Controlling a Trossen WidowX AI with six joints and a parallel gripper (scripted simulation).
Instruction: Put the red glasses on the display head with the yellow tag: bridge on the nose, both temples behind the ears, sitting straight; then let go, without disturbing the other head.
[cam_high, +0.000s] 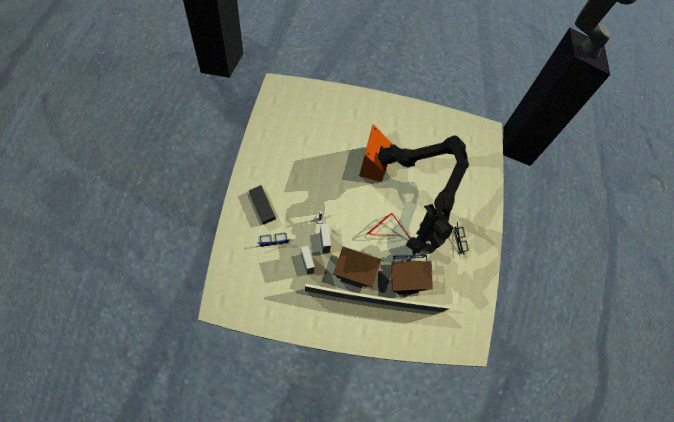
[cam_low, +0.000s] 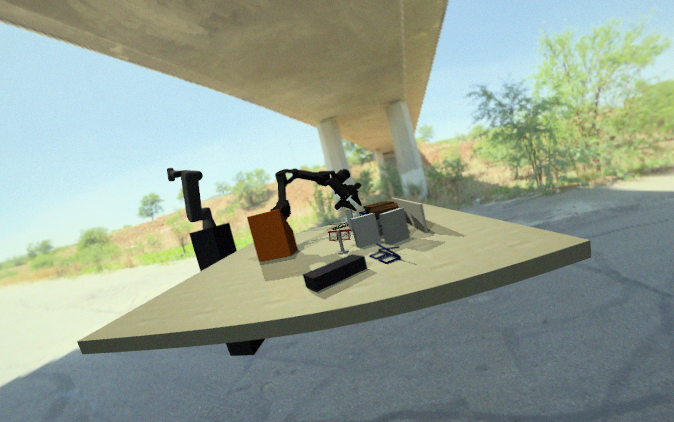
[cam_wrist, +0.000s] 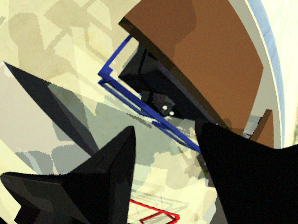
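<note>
Now: gripper tip 420 mm to the left of the grey peg stand, 90 mm above it and 60 mm past it. The rest, counted from my gripper tip: display head (80 mm ahead, 50 mm below); then low white wall (220 mm ahead, 90 mm to the right, 60 mm below); then black box (670 mm to the right, 90 mm below, 50 mm behind).
</note>
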